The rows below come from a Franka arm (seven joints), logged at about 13 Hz.
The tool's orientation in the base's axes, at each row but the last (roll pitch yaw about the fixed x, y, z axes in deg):
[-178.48 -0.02 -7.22]
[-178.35 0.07 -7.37]
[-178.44 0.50 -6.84]
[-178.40 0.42 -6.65]
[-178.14 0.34 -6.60]
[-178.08 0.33 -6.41]
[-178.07 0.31 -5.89]
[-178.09 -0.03 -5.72]
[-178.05 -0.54 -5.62]
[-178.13 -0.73 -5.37]
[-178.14 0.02 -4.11]
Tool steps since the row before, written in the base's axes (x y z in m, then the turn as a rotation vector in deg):
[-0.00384 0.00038 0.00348 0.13 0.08 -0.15]
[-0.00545 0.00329 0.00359 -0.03 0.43 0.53]
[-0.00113 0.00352 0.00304 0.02 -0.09 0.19]
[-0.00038 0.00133 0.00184 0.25 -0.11 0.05]
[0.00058 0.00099 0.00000 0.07 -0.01 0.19]
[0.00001 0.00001 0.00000 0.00 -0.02 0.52]
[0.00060 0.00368 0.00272 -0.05 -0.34 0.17]
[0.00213 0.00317 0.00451 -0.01 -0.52 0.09]
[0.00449 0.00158 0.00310 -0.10 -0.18 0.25]
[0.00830 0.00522 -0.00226 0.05 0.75 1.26]
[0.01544 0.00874 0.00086 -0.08 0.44 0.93]
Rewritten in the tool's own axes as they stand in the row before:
[-0.00386 0.00001 -0.00348 0.12 -0.09 0.15]
[-0.00583 -0.00267 -0.00351 -0.09 -0.44 -0.52]
[-0.00157 -0.00344 -0.00293 0.03 0.08 -0.19]
[-0.00054 -0.00133 -0.00180 0.26 0.08 -0.05]
[0.00046 -0.00105 0.00003 0.07 0.00 -0.19]
[0.00001 -0.00001 0.00000 0.00 0.00 -0.52]
[0.00020 -0.00381 -0.00259 -0.02 0.34 -0.18]
[0.00181 -0.00351 -0.00439 0.04 0.52 -0.11]
[0.00434 -0.00212 -0.00299 -0.08 0.18 -0.26]
[0.00775 -0.00589 0.00255 0.00 -0.79 -1.23]
[0.01477 -0.00985 -0.00055 -0.11 -0.46 -0.92]

